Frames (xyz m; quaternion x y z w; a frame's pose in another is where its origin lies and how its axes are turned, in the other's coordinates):
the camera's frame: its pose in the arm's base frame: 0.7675 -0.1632 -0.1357 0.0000 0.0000 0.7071 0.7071
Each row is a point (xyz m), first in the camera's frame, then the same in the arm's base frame.
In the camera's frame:
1: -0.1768 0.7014 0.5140
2: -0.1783 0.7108 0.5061
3: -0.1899 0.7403 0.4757
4: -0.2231 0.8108 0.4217
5: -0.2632 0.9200 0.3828
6: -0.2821 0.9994 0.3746
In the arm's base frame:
1: 0.0661 -0.3400 0.3783
2: 0.0567 -0.3415 0.3704
3: 0.0272 -0.3531 0.3400
4: -0.0433 -0.3863 0.2860
5: -0.1525 -0.4264 0.2471
6: -0.2319 -0.4453 0.2389

